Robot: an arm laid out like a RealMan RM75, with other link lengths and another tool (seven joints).
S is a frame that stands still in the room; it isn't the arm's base.
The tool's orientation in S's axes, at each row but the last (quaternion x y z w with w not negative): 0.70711 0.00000 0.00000 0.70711; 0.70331 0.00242 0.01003 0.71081; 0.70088 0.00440 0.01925 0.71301; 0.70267 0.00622 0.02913 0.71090; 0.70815 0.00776 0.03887 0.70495; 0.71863 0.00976 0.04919 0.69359; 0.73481 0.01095 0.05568 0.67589; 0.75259 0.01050 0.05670 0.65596; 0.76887 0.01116 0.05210 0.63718
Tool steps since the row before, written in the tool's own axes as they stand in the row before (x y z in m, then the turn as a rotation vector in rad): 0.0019 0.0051 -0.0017 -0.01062 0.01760 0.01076; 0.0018 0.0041 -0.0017 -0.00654 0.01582 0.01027; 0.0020 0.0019 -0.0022 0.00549 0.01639 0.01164; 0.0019 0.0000 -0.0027 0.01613 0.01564 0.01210; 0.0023 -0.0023 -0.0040 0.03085 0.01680 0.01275; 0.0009 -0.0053 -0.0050 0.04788 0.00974 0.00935; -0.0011 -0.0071 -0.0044 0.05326 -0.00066 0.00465; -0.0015 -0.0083 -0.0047 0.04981 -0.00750 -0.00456; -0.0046 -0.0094 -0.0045 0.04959 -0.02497 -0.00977
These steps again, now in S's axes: 0.0019 0.0017 0.0051 -0.01062 -0.01076 0.01760; 0.0017 0.0018 0.0041 -0.00653 -0.01022 0.01586; 0.0019 0.0023 0.0019 0.00552 -0.01117 0.01670; 0.0018 0.0028 0.0000 0.01619 -0.01111 0.01630; 0.0021 0.0042 -0.0022 0.03086 -0.01079 0.01811; 0.0008 0.0053 -0.0051 0.04790 -0.00574 0.01215; -0.0011 0.0049 -0.0068 0.05341 0.00031 0.00254; -0.0015 0.0057 -0.0077 0.04947 0.01003 -0.00324; -0.0045 0.0058 -0.0087 0.04962 0.01839 -0.01944
